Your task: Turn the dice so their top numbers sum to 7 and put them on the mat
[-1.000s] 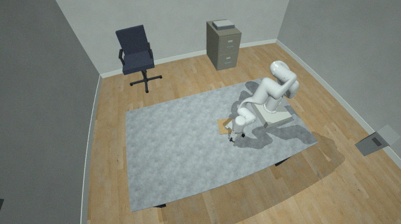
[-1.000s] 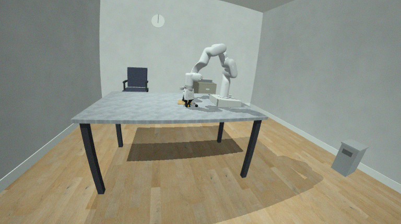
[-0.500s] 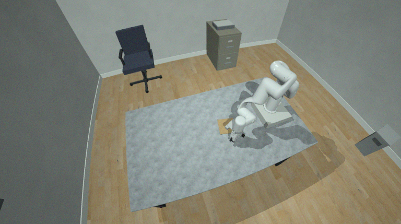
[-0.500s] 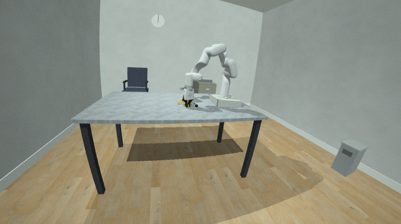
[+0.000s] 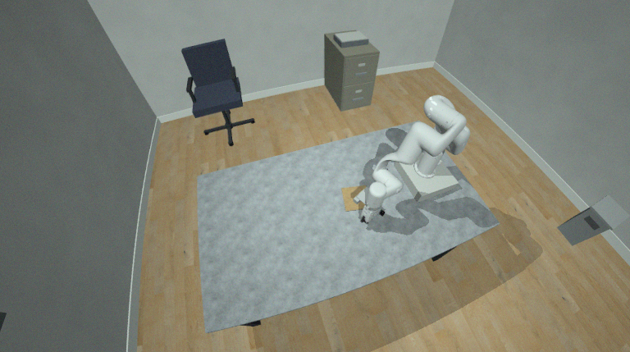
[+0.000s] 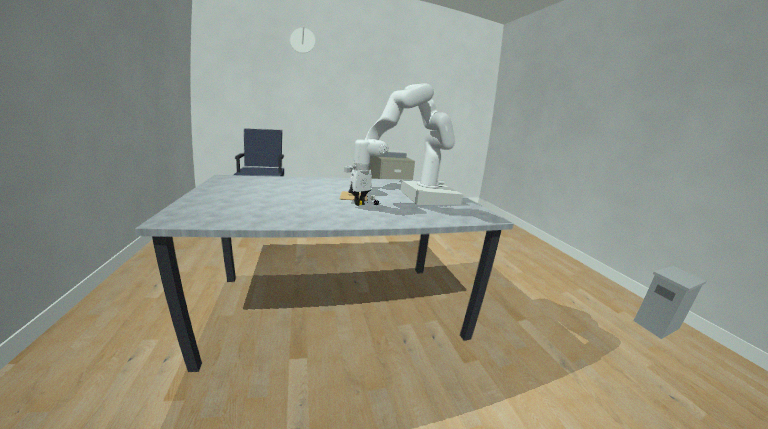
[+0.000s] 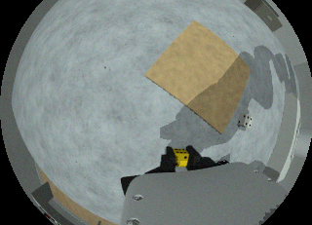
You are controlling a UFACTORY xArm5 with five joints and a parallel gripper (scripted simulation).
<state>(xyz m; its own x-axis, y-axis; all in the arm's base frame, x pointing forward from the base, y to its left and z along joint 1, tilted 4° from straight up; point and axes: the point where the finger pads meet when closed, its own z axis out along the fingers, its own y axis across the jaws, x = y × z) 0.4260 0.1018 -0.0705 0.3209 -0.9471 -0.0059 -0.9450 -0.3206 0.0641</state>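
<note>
The tan mat lies 1 cm behind my hand, 14 cm to the right of it and 2 cm below it. The rest, counted from my hand: white die 9 cm behind, 8 cm to the right, 1 cm below; black die 9 cm behind, 1 cm below; yellow die 1 cm below.
</note>
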